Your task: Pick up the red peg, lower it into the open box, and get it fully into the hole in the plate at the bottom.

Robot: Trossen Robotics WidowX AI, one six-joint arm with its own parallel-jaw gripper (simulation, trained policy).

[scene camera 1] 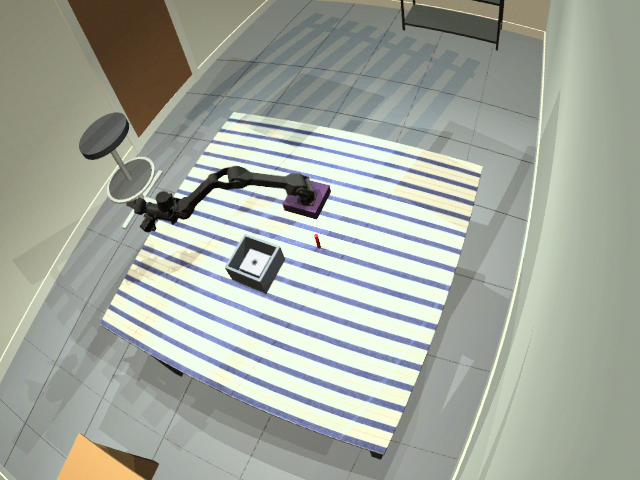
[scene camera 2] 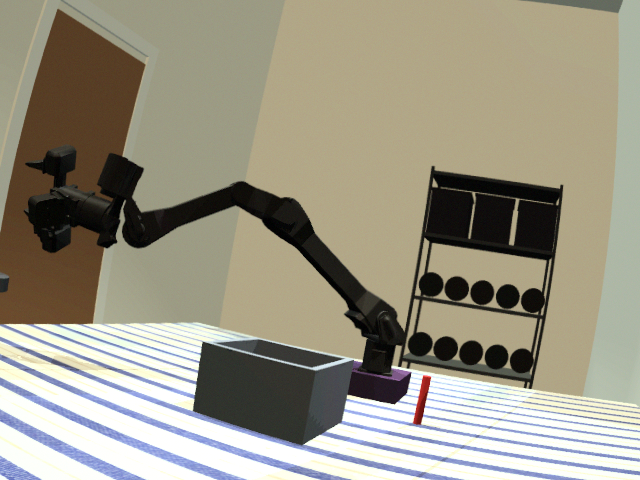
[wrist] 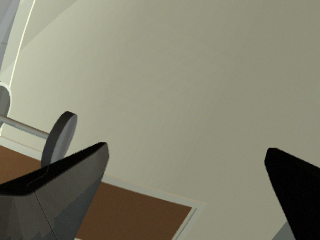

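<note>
My gripper is there in the pictures, and it can be seen in the wrist view as well. The pictures also show me a grey box.
</note>
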